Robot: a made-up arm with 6 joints. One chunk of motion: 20 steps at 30 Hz.
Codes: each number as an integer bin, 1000 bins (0 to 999) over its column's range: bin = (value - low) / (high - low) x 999, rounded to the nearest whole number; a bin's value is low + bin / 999 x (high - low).
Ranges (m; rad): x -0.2..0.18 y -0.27..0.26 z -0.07..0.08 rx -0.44..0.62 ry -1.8..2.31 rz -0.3..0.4
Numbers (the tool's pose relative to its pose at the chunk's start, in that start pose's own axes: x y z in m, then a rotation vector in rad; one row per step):
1: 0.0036 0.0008 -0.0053 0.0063 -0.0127 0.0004
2: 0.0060 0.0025 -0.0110 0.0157 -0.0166 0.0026
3: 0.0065 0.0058 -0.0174 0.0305 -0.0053 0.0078
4: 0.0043 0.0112 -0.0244 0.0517 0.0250 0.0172
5: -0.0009 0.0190 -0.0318 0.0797 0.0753 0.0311
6: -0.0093 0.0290 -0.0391 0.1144 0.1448 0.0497
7: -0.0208 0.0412 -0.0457 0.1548 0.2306 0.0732
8: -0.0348 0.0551 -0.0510 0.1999 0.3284 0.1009
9: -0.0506 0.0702 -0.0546 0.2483 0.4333 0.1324
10: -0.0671 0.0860 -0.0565 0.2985 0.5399 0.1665
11: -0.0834 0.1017 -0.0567 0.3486 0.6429 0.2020
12: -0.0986 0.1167 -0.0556 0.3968 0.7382 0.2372
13: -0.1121 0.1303 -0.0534 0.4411 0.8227 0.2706
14: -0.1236 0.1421 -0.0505 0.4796 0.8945 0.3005
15: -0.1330 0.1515 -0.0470 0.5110 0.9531 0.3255
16: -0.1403 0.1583 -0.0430 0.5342 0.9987 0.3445
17: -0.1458 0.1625 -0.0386 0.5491 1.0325 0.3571
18: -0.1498 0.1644 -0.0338 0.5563 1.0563 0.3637
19: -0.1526 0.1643 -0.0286 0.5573 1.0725 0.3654
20: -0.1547 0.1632 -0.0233 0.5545 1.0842 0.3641
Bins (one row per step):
1: 535 510 431 421 434 429
2: 542 514 393 429 433 432
3: 543 520 350 443 436 439
4: 537 530 304 463 444 453
5: 523 545 254 490 456 473
6: 501 564 206 522 473 499
7: 471 587 162 561 494 533
8: 434 613 127 603 517 572
9: 393 641 103 649 543 617
10: 349 671 90 696 569 666
11: 307 701 89 743 594 716
12: 267 729 96 789 617 767
13: 231 755 111 830 637 814
14: 201 777 130 867 655 857
15: 176 794 153 896 669 893
16: 157 807 180 918 680 920
17: 142 815 209 932 688 938
18: 132 819 241 939 694 947
19: 125 819 276 940 698 950
20: 119 817 311 937 701 948

